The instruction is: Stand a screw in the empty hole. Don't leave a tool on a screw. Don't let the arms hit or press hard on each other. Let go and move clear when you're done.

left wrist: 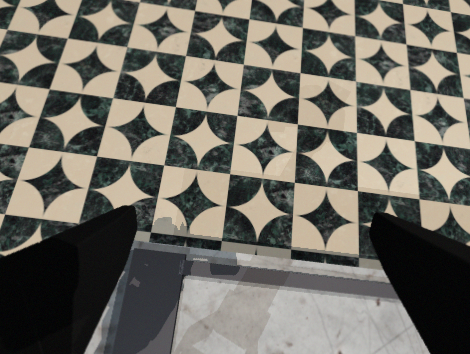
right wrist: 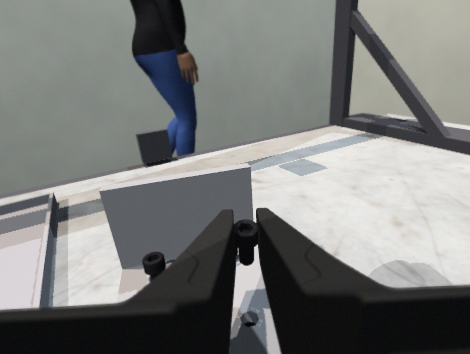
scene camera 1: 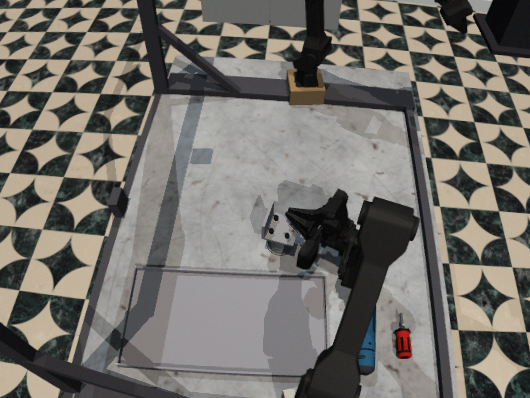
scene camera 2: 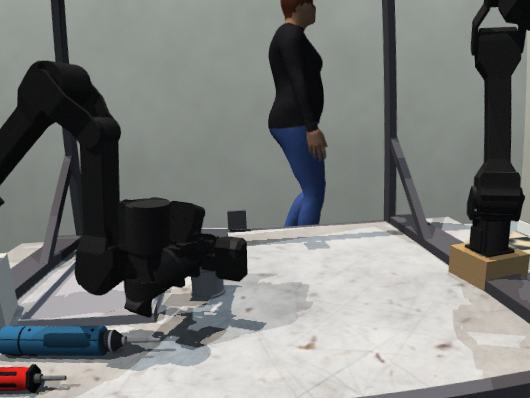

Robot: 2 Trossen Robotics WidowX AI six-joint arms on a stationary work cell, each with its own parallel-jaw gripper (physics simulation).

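Places are measured from the left arm's base along level axes (x right, y back, z down), in metres.
Where they show: left gripper, fingertip midpoint: (left wrist: 254,220) (scene camera 1: 459,22); right gripper, fingertip midpoint: (right wrist: 244,219) (scene camera 1: 286,211) (scene camera 2: 215,238); left arm's base, link origin: (scene camera 1: 305,79) (scene camera 2: 489,249).
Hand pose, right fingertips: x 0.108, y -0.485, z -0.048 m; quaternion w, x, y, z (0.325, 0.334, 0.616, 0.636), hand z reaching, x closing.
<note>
Each offset is from my right fingertips to the centre of the thing. "*": to the spot under its first point.
The grey bracket {dx +0.011, dy -0.019, dz +0.018 m} (scene camera 1: 280,231) (right wrist: 180,220) has an upright plate and a flat part on a round grey base {dx +0.011, dy -0.019, dz +0.070 m} (scene camera 2: 207,286). My right gripper (scene camera 1: 289,213) (right wrist: 244,219) is shut on a black screw {dx -0.003, dy -0.003, dz +0.009 m} (right wrist: 246,240), held head up with its shank down at the fingertips, over or close to the flat part. Another screw {dx +0.034, dy -0.029, dz +0.034 m} (right wrist: 153,262) stands in the bracket at the left. A dark round spot {* dx -0.009, dy -0.007, dz +0.040 m} (right wrist: 249,318) shows between the fingers; I cannot tell whether it is the empty hole. In scene camera 2 the right fingertips are hidden. My left gripper (left wrist: 254,220) is open and empty, high up, away from the bracket.
A shallow tray {dx +0.140, dy -0.200, dz +0.094 m} (scene camera 1: 230,273) (right wrist: 49,250) lies near the bracket. A blue power driver {dx -0.149, dy -0.217, dz +0.082 m} (scene camera 1: 368,345) (scene camera 2: 55,340) and a red screwdriver {dx -0.221, dy -0.261, dz +0.087 m} (scene camera 1: 403,343) (scene camera 2: 17,378) lie on the table, partly beside the right arm. The left arm's base stands on a wooden block {dx -0.108, dy +0.485, dz +0.075 m} (scene camera 1: 306,95) (scene camera 2: 487,267).
</note>
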